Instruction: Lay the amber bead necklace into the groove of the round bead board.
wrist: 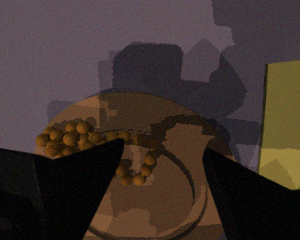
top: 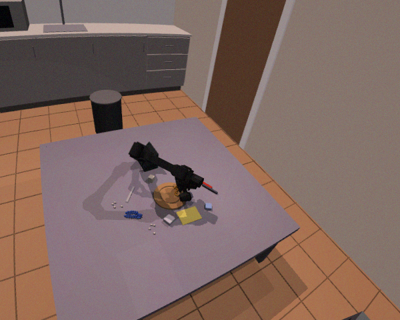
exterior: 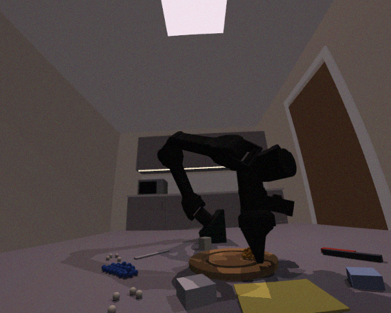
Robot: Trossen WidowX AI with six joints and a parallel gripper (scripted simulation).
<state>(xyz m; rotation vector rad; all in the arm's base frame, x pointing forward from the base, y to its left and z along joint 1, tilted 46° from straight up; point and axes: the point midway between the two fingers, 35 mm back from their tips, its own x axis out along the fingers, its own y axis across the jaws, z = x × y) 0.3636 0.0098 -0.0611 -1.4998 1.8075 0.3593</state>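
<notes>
Now: the round wooden bead board 50 mm to the right of my gripper tip, 40 mm behind it and 10 mm below it. From my gripper tip the other things lie so: blue block (130 mm ahead, 100 mm to the left, 10 mm below); then grey block (140 mm to the right, 100 mm ahead, 10 mm below); then yellow pad (130 mm ahead, 30 mm to the right, 20 mm below).
</notes>
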